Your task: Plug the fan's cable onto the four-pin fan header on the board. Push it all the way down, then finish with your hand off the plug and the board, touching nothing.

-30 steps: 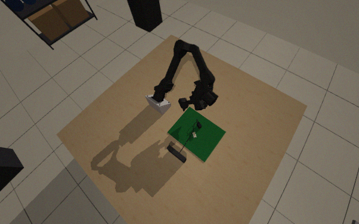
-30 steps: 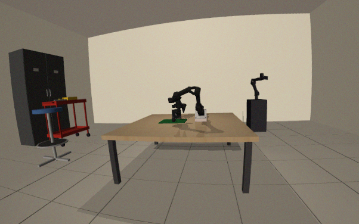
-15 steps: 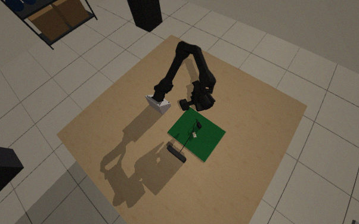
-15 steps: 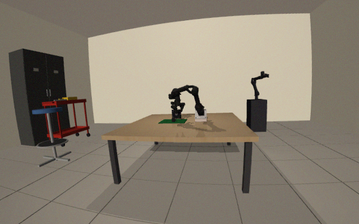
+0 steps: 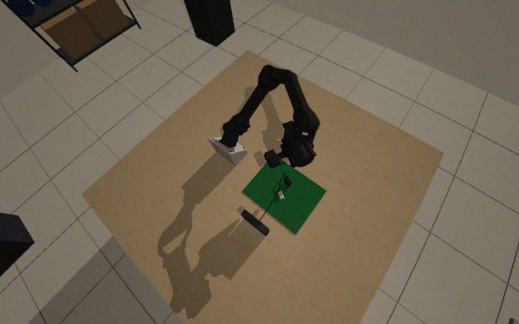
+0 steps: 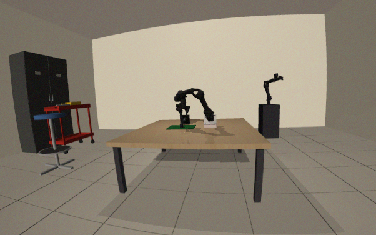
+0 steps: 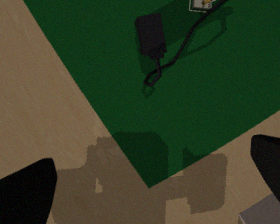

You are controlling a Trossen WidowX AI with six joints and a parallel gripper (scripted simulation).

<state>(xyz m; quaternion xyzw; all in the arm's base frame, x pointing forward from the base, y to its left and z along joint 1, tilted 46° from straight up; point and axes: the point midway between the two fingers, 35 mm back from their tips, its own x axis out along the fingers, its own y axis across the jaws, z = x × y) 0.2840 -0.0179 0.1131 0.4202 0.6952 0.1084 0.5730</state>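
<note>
Right now the black fan plug is 40 mm ahead of my gripper tip, 40 mm to the right of it and 110 mm below it. Also, from my gripper tip: black fan 40 mm ahead, 270 mm to the right, 80 mm below; then white four-pin header 50 mm ahead, 100 mm to the right, 140 mm below; then green board 50 mm ahead, 80 mm to the right, 150 mm below.
</note>
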